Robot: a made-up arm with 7 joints. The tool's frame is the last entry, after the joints. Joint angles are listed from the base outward. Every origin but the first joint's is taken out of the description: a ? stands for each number. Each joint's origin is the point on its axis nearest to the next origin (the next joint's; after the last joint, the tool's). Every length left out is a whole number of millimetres.
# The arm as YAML. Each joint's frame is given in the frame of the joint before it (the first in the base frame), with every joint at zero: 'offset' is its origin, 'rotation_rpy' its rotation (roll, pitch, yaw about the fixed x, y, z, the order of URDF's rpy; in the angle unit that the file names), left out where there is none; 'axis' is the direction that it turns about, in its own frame. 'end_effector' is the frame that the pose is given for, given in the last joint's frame.
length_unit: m
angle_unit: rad
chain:
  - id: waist
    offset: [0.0, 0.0, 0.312]
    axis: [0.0, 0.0, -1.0]
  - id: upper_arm
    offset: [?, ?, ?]
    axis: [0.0, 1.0, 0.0]
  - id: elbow
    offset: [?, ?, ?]
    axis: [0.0, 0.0, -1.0]
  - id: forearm
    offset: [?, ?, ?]
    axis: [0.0, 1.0, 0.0]
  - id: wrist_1
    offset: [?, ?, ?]
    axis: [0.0, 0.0, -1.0]
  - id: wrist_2
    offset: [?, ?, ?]
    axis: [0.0, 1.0, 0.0]
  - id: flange
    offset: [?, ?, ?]
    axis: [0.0, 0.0, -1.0]
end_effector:
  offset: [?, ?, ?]
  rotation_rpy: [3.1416, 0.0, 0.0]
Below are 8 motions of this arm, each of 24 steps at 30 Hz.
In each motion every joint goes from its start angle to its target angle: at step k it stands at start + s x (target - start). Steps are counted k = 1, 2, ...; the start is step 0. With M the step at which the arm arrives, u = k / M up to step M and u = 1 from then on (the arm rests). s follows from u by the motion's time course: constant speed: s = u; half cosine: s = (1 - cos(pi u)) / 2; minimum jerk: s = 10 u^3 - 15 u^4 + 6 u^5.
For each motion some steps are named. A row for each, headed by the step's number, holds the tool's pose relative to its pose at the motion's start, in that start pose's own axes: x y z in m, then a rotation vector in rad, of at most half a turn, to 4 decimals.
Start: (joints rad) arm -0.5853 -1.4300 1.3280 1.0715 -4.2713 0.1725 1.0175
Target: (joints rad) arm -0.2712 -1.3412 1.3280 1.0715 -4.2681 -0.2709 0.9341
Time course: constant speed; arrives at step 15
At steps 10, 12, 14, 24:
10: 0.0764 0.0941 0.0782 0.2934 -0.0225 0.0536
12: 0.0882 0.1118 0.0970 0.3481 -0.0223 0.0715
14: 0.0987 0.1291 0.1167 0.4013 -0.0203 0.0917
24: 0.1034 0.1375 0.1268 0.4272 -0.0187 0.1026

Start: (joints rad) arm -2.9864 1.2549 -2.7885 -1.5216 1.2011 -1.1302 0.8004
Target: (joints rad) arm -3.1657 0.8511 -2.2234 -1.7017 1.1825 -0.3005 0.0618
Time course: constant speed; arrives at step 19
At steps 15, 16, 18, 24:
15: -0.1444 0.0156 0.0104 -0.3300 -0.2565 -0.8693
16: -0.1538 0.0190 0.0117 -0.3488 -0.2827 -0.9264
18: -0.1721 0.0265 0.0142 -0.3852 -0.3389 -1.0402
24: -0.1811 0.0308 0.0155 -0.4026 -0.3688 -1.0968

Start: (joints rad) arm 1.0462 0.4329 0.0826 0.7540 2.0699 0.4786 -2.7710
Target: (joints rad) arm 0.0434 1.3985 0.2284 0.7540 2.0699 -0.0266 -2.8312
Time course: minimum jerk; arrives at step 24
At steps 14, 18, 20, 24:
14: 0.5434 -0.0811 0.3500 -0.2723 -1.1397 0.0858
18: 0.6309 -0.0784 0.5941 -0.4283 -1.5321 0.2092
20: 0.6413 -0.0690 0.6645 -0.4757 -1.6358 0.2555
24: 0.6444 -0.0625 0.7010 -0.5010 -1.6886 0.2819

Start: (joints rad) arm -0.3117 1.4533 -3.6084 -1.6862 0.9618 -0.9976 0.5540
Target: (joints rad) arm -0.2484 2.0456 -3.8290 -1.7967 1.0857 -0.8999 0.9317
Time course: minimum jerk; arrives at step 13
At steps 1, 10, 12, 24:
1: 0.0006 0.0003 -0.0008 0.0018 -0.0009 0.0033
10: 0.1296 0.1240 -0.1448 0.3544 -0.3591 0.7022
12: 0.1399 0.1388 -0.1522 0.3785 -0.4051 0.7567
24: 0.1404 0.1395 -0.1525 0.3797 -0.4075 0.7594

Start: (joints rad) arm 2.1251 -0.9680 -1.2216 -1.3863 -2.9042 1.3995 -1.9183
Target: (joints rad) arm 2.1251 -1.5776 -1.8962 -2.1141 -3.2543 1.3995 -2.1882
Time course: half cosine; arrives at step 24
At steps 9, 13, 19, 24:
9: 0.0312 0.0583 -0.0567 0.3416 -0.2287 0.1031
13: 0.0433 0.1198 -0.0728 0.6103 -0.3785 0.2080
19: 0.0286 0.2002 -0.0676 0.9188 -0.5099 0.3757
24: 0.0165 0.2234 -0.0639 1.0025 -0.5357 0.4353

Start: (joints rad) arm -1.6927 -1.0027 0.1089 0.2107 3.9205 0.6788 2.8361
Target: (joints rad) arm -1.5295 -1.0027 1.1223 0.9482 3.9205 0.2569 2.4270
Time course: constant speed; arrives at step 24
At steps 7, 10, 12, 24:
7: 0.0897 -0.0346 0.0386 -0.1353 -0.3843 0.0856
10: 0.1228 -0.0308 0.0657 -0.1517 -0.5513 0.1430
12: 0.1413 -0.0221 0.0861 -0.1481 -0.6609 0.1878
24: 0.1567 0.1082 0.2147 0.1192 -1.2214 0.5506

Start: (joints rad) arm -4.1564 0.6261 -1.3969 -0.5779 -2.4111 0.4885 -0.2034
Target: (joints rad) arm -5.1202 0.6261 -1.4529 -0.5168 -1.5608 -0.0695 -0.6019
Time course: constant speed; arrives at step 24
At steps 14, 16, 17, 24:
14: -0.1986 0.1255 0.1903 -0.0440 0.7264 -0.2342
16: -0.2140 0.1509 0.2226 -0.0469 0.8257 -0.2665
17: -0.2202 0.1642 0.2388 -0.0479 0.8748 -0.2821
24: -0.2366 0.2631 0.3513 -0.0456 1.2055 -0.3807

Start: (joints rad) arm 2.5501 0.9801 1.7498 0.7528 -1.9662 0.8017 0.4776
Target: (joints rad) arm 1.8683 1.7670 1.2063 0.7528 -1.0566 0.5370 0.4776
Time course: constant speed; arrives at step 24
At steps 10, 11, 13, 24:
10: 0.2778 -0.1699 -0.0632 -0.1033 -0.3973 0.3664
11: 0.3068 -0.1851 -0.0613 -0.1176 -0.4299 0.4128
13: 0.3646 -0.2136 -0.0536 -0.1485 -0.4906 0.5099
24: 0.6663 -0.3036 0.0617 -0.3702 -0.7137 1.1221

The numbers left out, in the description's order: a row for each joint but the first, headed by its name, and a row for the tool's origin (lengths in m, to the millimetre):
upper_arm: 0.0 -0.013 0.0
elbow: 0.0 0.0 0.39
forearm: 0.0 -0.009 0.0
wrist_1: 0.0 0.0 0.239
wrist_2: 0.0 0.0 0.0
flange: 0.0 0.0 0.162
tool: 0.0 0.0 0.0

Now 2 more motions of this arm.
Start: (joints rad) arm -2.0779 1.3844 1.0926 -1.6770 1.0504 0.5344 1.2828
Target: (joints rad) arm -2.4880 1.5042 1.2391 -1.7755 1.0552 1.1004 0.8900
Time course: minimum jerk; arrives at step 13
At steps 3, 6, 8, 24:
3: -0.0010 0.0112 -0.0021 -0.0234 -0.0184 -0.0687
6: -0.0028 0.0577 -0.0073 -0.1145 -0.0870 -0.3527
8: -0.0020 0.0966 -0.0077 -0.1851 -0.1345 -0.5871
24: 0.0009 0.1377 -0.0042 -0.2572 -0.1752 -0.8307

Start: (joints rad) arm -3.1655 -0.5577 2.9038 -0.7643 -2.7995 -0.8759 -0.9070
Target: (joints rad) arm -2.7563 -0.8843 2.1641 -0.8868 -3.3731 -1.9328 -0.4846
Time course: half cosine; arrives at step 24
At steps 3, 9, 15, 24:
3: -0.0052 -0.0150 -0.0032 -0.0341 0.0394 -0.0117
9: -0.0387 -0.1159 -0.0098 -0.2337 0.3315 -0.0975
15: -0.0625 -0.2310 0.0219 -0.3570 0.7519 -0.2292
24: -0.0528 -0.2994 0.0716 -0.2976 1.0567 -0.3281

